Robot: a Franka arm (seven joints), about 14 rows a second.
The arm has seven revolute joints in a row. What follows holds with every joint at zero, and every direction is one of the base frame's. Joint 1 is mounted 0.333 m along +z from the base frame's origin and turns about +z. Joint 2 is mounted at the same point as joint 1 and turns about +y. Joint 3 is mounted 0.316 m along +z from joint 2 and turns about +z. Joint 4 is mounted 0.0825 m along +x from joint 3 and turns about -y. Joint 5 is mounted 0.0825 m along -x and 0.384 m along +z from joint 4 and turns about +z. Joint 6 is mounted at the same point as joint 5 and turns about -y. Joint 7 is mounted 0.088 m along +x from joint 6 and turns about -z. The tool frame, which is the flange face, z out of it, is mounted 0.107 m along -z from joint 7; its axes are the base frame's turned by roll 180, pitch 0 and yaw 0 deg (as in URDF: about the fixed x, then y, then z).
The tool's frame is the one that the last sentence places.
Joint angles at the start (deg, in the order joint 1, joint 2, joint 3, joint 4, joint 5, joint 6, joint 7): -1.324, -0.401, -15.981, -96.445, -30.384, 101.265, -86.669
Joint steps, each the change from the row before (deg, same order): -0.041, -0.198, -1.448, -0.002, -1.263, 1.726, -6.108; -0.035, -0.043, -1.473, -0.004, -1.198, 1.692, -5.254; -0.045, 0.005, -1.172, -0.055, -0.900, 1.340, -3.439; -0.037, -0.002, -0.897, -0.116, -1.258, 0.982, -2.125; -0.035, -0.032, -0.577, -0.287, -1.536, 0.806, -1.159; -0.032, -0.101, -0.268, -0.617, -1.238, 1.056, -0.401
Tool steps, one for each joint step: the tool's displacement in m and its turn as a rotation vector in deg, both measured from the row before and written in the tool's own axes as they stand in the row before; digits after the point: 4 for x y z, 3 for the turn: -0.0157, 0.0005, 0.0030, -1.134, -1.297, -4.997; -0.0147, -0.0009, 0.0046, -0.799, -1.375, -4.248; -0.0111, -0.0019, 0.0046, -0.448, -1.088, -2.698; -0.0087, -0.0024, 0.0042, -0.073, -1.351, -1.780; -0.0055, -0.0020, 0.0038, 0.129, -1.503, -1.267; -0.0013, -0.0006, 0.0035, -0.168, -1.161, -0.845
